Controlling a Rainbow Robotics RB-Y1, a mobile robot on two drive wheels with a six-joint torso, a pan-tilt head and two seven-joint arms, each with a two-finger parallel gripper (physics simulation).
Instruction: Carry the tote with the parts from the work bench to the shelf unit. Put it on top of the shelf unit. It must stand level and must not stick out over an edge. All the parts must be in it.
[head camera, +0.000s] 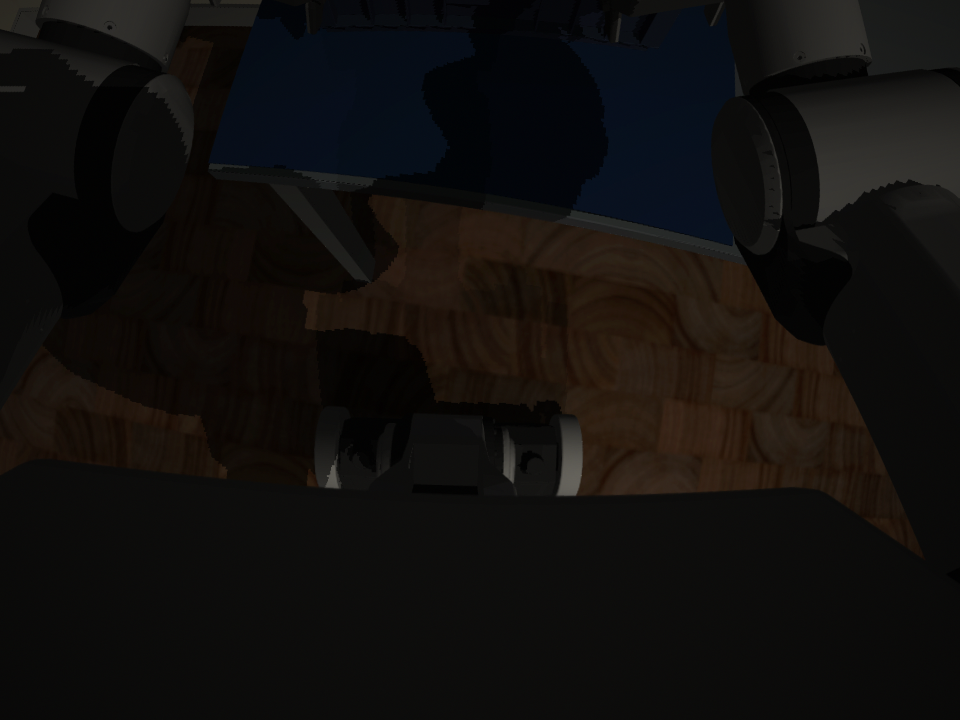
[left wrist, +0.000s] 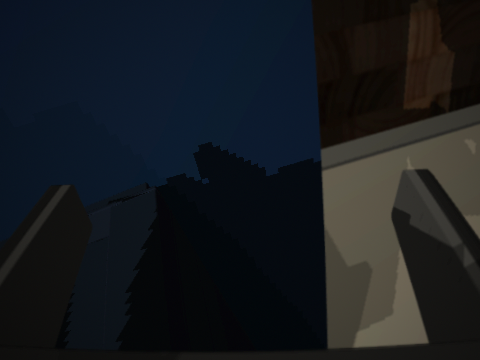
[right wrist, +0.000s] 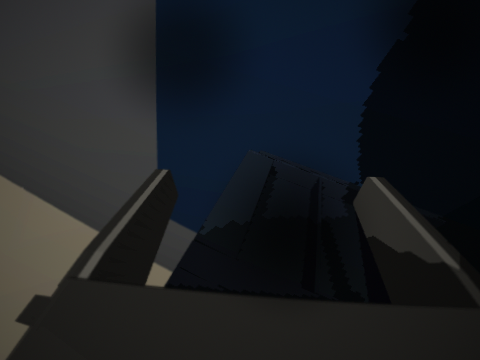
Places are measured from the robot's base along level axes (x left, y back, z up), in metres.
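Pixels of known places: left gripper, fingertip midpoint: (head camera: 266, 12) (left wrist: 235, 200); right gripper, fingertip midpoint: (head camera: 661, 26) (right wrist: 264, 186).
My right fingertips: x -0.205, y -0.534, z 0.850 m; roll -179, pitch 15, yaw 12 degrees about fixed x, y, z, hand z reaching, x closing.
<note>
Behind a point stands the place of what it marks.
The dark blue tote (head camera: 558, 17) @(x -0.107, y -0.576, z 0.794 m) (left wrist: 120, 235) @(x 0.152, y -0.558, z 0.809 m) (right wrist: 290, 210) @(x -0.179, y -0.576, z 0.819 m) stands on the blue mat (head camera: 333, 116) @(x 0.139, y -0.447, z 0.765 m) (left wrist: 225, 75) @(x 0.221, y -0.526, z 0.765 m) (right wrist: 280, 75) @(x -0.224, y -0.499, z 0.765 m); in the head view its ribbed near side shows at the top edge. Its inside and the parts cannot be made out. My left gripper (left wrist: 235, 200) @(x 0.206, y -0.532, z 0.844 m) is open; a tote wall shows beyond its fingers, nearer the picture-left one. My right gripper (right wrist: 264, 186) @(x -0.205, y -0.534, z 0.850 m) is open; the tote's ribbed wall shows beyond and between its fingers. Neither gripper shows in the head view. The shelf unit does not show in any view.
The work bench (head camera: 659, 232) @(x -0.222, y -0.330, z 0.763 m) (right wrist: 90, 65) @(x -0.426, y -0.539, z 0.763 m) carries the mat; its leg (head camera: 329, 232) @(x 0.214, y -0.408, z 0.444 m) slants down to the wooden floor (head camera: 620, 356) @(x -0.432, y -0.246, z 0.001 m). A pale surface (left wrist: 350, 200) @(x 0.468, y -1.214, z 0.242 m) (right wrist: 35, 235) @(x -0.794, y -1.068, z 0.846 m) lies beyond the bench. My arms come in at both sides of the head view. The pictures are very dark.
</note>
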